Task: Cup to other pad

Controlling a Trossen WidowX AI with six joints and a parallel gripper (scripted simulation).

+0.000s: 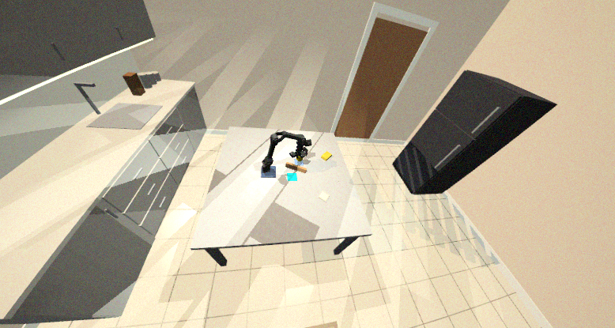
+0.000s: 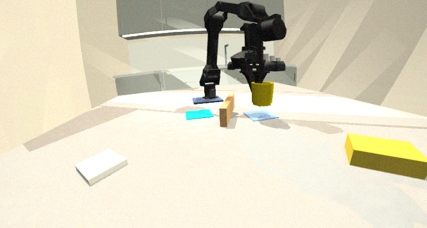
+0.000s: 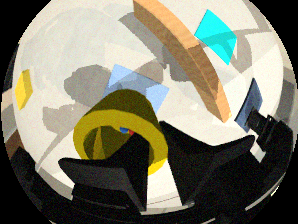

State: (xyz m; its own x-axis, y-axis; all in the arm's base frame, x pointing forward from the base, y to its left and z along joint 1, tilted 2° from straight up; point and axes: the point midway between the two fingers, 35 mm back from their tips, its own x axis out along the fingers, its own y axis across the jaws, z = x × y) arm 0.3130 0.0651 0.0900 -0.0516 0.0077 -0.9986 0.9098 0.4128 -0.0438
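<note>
The turquoise pad is 17 cm to the right of my gripper tip, 8 cm below it and 8 cm behind it. Round my gripper tip: yellow cup 2 cm ahead, 1 cm to the left; wooden block 8 cm to the right, 5 cm below, 3 cm behind; white flat block 41 cm to the right, 17 cm ahead, 7 cm below.
</note>
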